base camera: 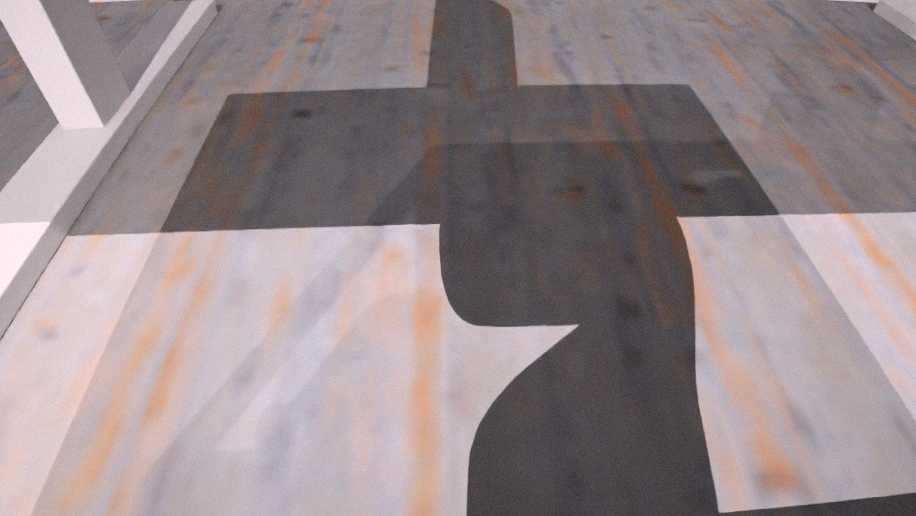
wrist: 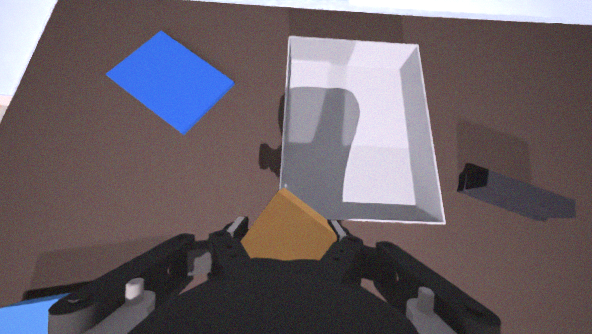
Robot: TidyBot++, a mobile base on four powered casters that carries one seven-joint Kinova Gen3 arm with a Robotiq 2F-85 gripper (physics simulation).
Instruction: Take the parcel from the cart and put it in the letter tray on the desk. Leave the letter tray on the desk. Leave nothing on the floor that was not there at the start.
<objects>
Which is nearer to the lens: the dark grey block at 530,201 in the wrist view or the letter tray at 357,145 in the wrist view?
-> The letter tray.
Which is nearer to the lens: the brown parcel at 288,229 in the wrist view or the letter tray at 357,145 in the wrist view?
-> The brown parcel.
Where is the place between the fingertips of my gripper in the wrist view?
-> At 287,229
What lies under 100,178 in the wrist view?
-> A brown desk.
</objects>
